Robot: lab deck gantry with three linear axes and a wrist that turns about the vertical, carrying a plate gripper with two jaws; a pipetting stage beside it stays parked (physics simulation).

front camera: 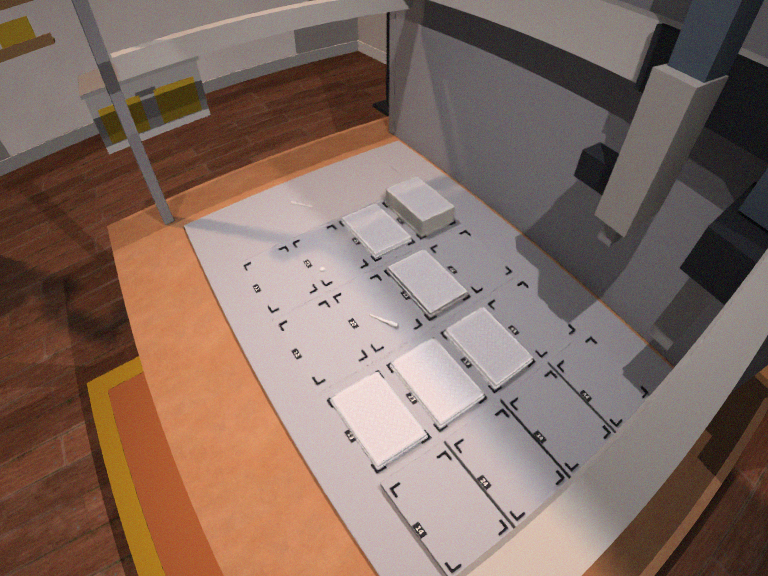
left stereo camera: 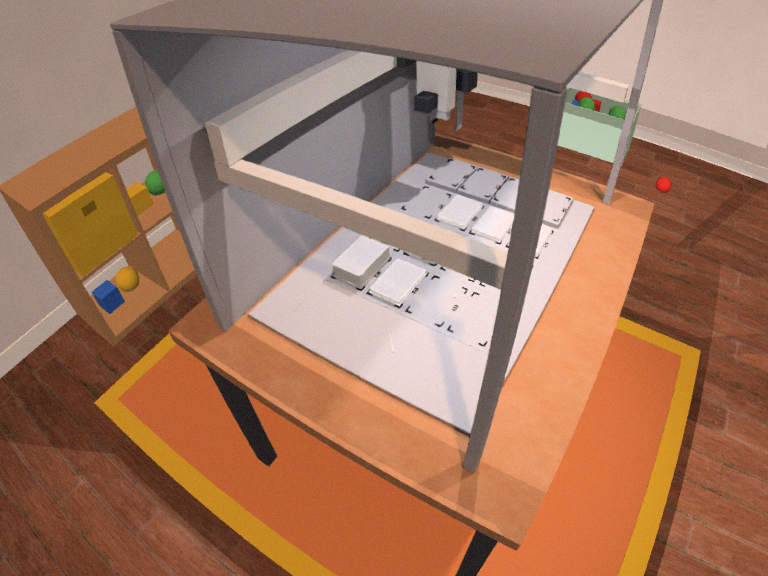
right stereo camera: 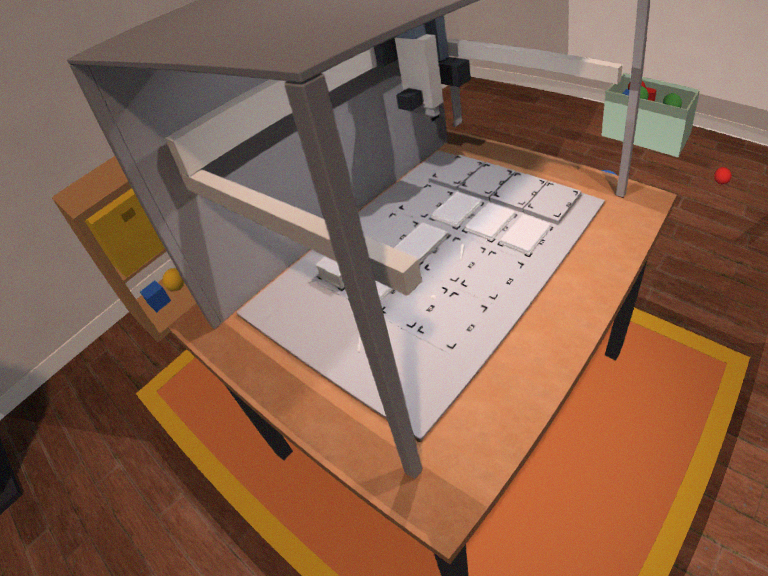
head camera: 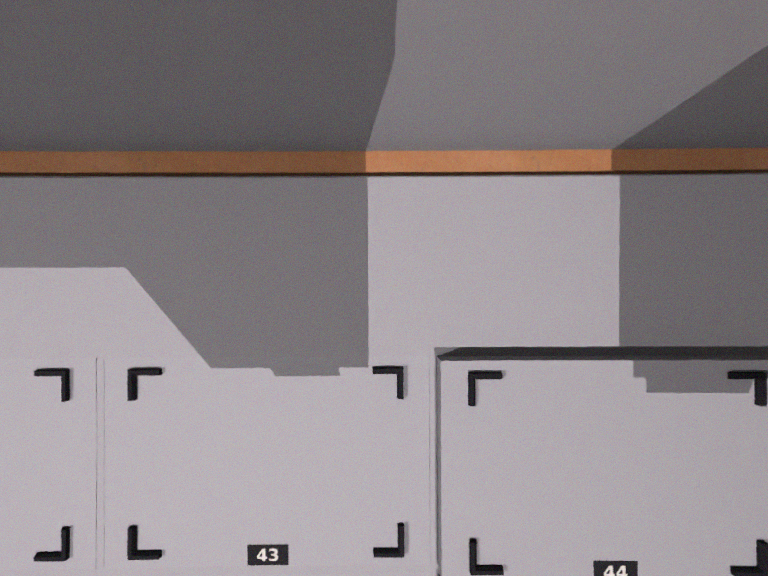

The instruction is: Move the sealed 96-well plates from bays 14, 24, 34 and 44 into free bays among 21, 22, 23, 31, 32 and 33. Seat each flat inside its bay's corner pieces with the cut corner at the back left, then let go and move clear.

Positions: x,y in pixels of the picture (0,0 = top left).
Scene:
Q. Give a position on a tall box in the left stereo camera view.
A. At 364,258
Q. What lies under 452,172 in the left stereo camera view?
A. A bay 44.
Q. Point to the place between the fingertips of my gripper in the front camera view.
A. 672,324

